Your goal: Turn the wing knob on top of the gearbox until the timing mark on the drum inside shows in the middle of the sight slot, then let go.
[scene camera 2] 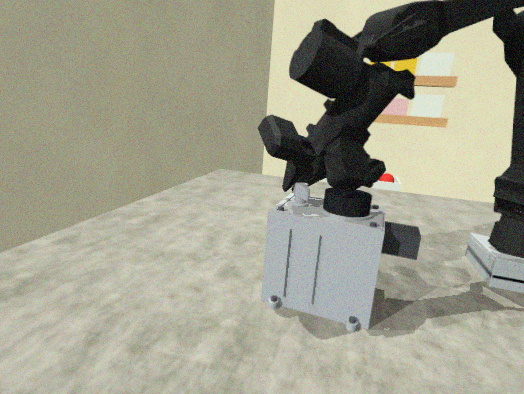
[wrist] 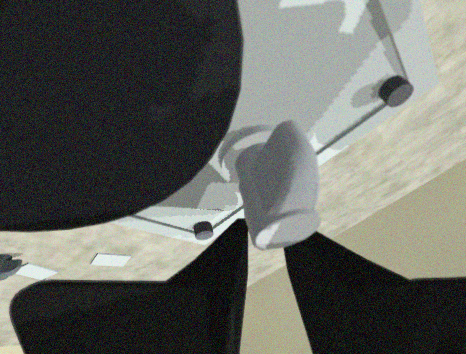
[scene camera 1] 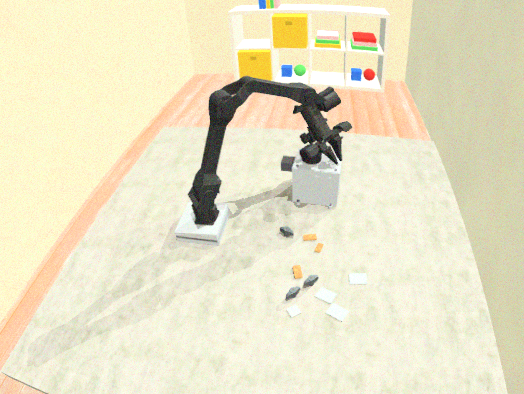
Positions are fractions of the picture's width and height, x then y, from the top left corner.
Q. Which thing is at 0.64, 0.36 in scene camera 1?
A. My gripper.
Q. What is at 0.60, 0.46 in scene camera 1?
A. A gearbox.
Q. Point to a gearbox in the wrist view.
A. At 0.26, 0.34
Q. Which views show my gripper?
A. Scene camera 2, the wrist view and scene camera 1: all of them.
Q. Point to a gearbox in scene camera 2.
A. At 0.62, 0.66
